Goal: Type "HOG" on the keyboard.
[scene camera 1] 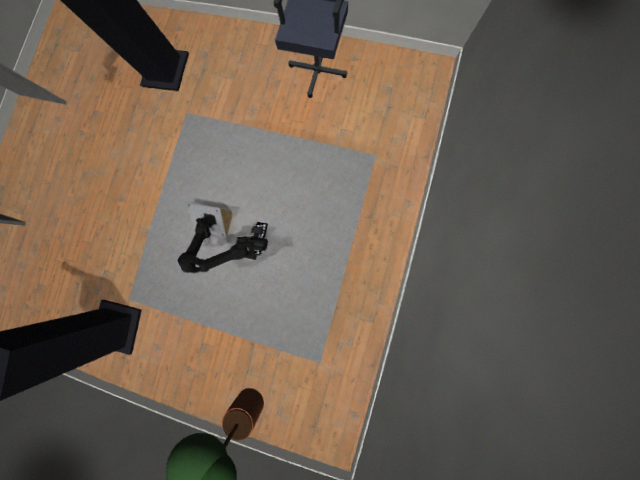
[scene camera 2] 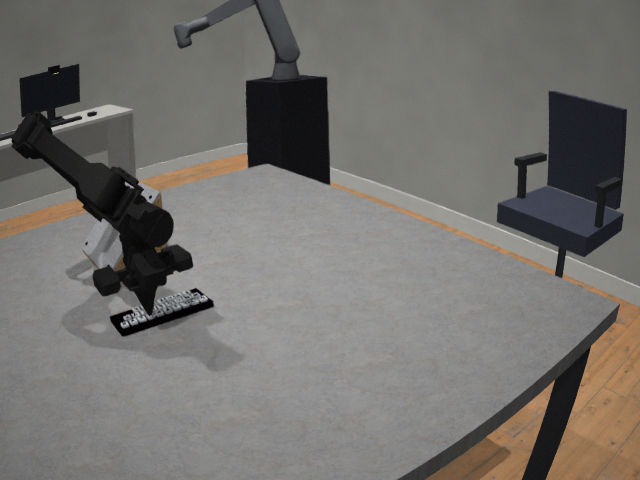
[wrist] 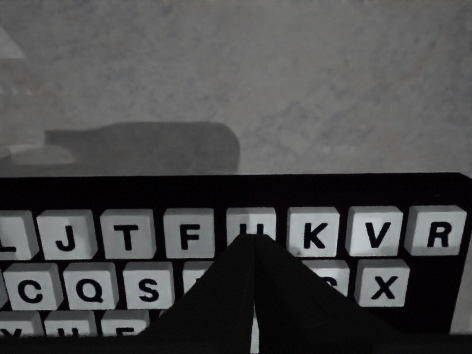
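Pixels of known places: gripper, fingertip midpoint: point(scene camera 2: 149, 314) point(wrist: 252, 247); arm's base, link origin: point(scene camera 1: 210, 218).
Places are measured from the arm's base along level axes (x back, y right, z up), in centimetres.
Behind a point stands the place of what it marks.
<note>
A black keyboard point(scene camera 1: 262, 225) {x -29.2, y -2.6, z -8.1 cm} point(scene camera 2: 178, 307) {x -30.8, y 2.8, z -7.9 cm} point(wrist: 325, 190) {x -31.3, y 10.9, z -8.5 cm} with white letter keys lies on the grey table. My gripper point(scene camera 2: 150, 313) {x -29.7, y 8.6, z -7.9 cm} point(wrist: 252, 247) {x -29.7, y 8.6, z -7.9 cm} is shut, with no object between its fingers and its tips pointing down at the keyboard. In the wrist view the tips cover the lower part of the H key point(wrist: 251, 221) {x -30.6, y 8.6, z -8.0 cm}; whether they touch it I cannot tell. The G key point(wrist: 336, 271) {x -28.7, y 11.2, z -8.0 cm} is below and right of H, partly hidden by the right finger. The O key does not show in the wrist view. In scene camera 1 the arm hides the fingertips.
In the wrist view, the F key point(wrist: 189, 235) {x -30.2, y 6.7, z -8.0 cm} and K key point(wrist: 314, 233) {x -30.1, y 10.5, z -8.0 cm} flank H, and the X key point(wrist: 384, 286) {x -28.1, y 12.8, z -8.0 cm} is right of G. A white and wooden block-like object point(scene camera 1: 225, 221) {x -7.7, y -0.4, z -3.5 cm} point(scene camera 2: 104, 246) {x 1.6, y 5.9, z -5.4 cm} stands on the table point(scene camera 1: 289, 180) {x -39.4, y -33.8, z -9.8 cm} point(scene camera 2: 361, 335) {x -55.8, y -16.6, z -9.7 cm} near the arm's base.
</note>
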